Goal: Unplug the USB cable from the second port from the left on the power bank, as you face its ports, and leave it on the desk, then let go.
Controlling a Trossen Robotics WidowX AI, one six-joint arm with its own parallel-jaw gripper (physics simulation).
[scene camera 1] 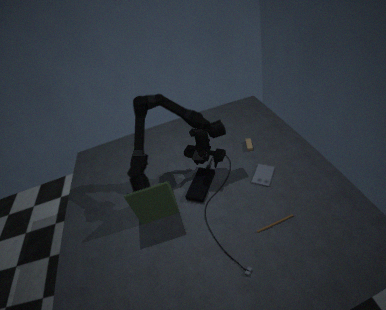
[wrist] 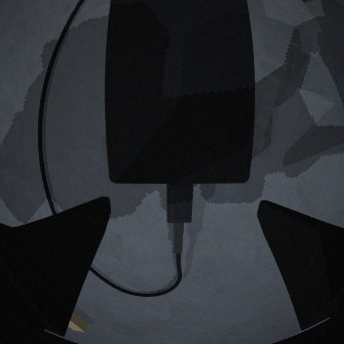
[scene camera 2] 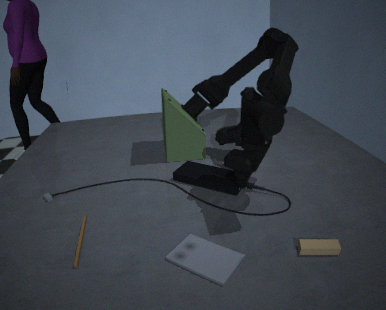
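Observation:
The black power bank lies flat on the desk. In the wrist view the dark USB plug sits against its port end, near the middle; the ports are hidden. The thin black cable bends back from the plug and runs past the power bank to a pale connector on the desk. My gripper is open and empty at the port end. Its fingertips stand apart on either side of the plug, with a gap on each side.
A green wedge-shaped block stands near the arm's base. A pale flat card, an orange stick and a tan block lie on the desk. A person is beyond the desk.

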